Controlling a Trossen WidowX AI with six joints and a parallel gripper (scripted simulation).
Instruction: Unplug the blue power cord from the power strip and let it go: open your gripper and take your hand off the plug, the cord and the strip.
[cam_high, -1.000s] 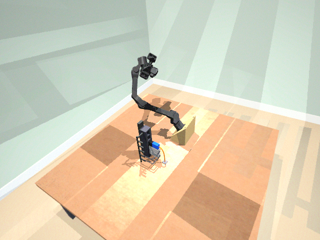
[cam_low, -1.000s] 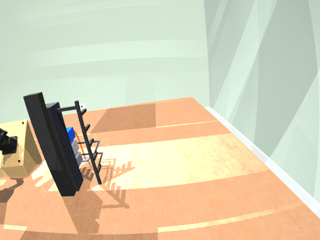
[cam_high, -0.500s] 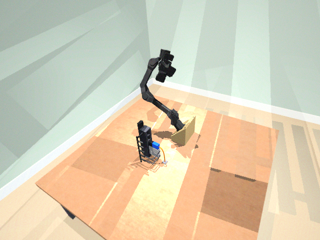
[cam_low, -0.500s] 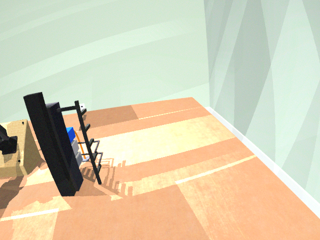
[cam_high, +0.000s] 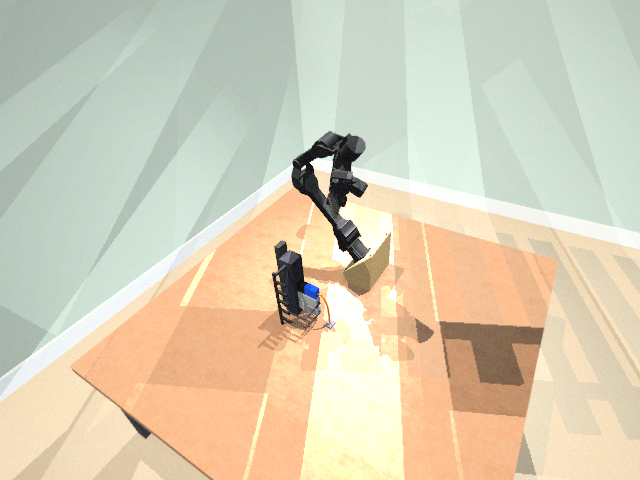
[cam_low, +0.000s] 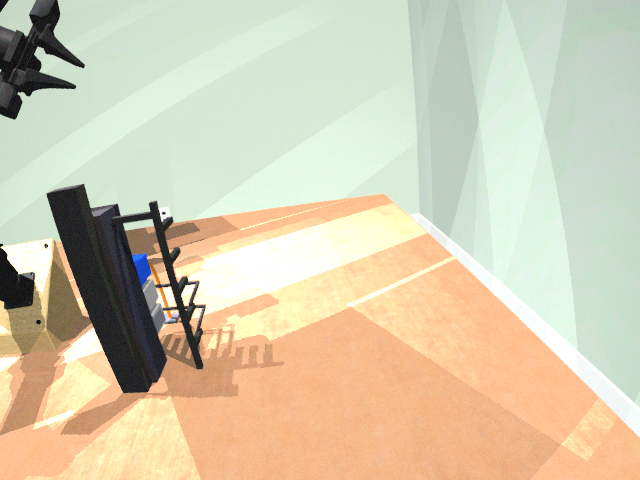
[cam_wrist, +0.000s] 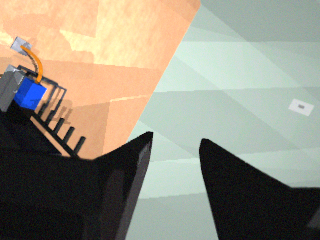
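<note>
My gripper tip is now 5 cm short of the blue plug, 9 cm to the left of it and 29 cm above it.
</note>
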